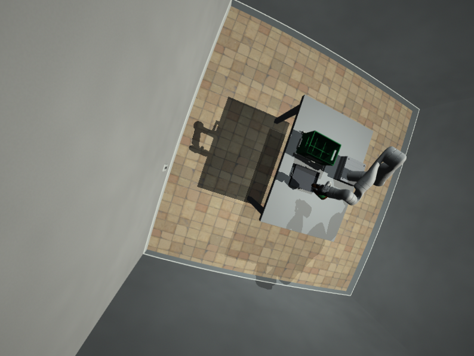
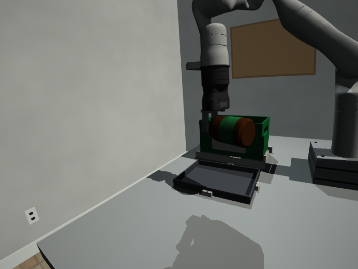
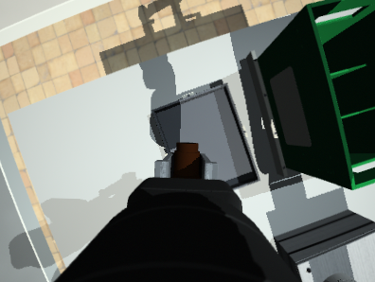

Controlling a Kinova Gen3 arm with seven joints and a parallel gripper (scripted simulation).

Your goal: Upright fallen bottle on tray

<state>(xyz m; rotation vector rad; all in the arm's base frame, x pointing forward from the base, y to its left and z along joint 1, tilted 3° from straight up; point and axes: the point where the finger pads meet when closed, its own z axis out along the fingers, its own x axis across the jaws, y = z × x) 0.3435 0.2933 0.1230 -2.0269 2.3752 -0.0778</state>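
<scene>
Right now my hand is 50 mm past the brown bottle, 10 mm to the right of it and 10 mm above it. Round my hand: green crate: 70 mm ahead, 300 mm to the right, 120 mm below; then black tray: 50 mm to the right, 190 mm below.
</scene>
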